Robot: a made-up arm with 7 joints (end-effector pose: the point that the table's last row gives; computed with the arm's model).
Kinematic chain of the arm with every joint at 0, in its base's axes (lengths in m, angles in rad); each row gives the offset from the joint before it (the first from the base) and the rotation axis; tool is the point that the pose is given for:
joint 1: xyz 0 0 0.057 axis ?
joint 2: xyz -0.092 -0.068 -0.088 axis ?
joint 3: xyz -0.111 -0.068 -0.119 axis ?
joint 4: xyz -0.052 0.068 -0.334 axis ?
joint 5: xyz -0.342 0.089 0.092 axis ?
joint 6: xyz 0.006 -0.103 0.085 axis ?
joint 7: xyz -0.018 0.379 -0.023 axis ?
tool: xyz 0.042 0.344 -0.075
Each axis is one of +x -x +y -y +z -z.
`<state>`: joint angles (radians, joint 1 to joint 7).
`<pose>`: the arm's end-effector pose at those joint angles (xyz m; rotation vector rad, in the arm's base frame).
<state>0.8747 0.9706 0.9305 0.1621 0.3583 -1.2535 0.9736</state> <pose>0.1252 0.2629 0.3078 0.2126 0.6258 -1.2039</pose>
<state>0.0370 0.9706 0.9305 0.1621 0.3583 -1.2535 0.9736</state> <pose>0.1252 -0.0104 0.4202 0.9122 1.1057 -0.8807</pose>
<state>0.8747 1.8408 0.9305 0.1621 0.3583 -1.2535 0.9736</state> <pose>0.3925 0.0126 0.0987 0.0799 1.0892 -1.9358</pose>
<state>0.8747 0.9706 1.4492 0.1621 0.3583 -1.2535 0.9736</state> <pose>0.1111 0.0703 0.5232 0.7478 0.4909 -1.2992</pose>
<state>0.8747 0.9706 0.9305 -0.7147 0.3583 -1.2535 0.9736</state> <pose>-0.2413 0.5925 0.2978 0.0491 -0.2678 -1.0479</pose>
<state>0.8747 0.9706 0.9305 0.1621 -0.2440 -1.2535 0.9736</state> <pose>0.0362 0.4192 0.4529 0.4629 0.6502 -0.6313</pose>
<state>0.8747 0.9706 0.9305 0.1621 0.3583 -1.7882 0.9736</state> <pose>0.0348 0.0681 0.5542 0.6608 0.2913 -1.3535</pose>
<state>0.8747 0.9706 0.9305 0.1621 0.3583 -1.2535 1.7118</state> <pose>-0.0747 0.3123 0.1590 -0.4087 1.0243 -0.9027</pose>
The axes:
joint 1: -x
joint 2: +y
joint 3: +x
joint 4: +y
joint 5: -z
joint 6: -x
joint 7: -x

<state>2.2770 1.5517 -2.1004 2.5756 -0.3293 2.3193 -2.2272</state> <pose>-0.3148 0.0756 0.2687 0.2318 0.3368 1.5781</pose>
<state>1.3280 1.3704 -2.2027 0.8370 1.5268 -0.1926 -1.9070</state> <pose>-0.3879 -0.2968 0.0614 -1.6472 0.1648 0.6784</pose>
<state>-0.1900 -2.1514 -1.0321 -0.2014 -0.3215 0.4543 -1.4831</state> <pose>0.8905 0.0634 -0.1735 -0.2440 -1.9514 -0.0346</pose>
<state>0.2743 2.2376 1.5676 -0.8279 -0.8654 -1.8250 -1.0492</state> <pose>0.1127 -0.1504 0.7063 2.5581 -1.3047 -1.2678</pose>
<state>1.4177 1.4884 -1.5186 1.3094 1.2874 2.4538 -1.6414</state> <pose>-0.3217 0.5267 0.1610 1.1773 -0.3097 0.1531</pose>
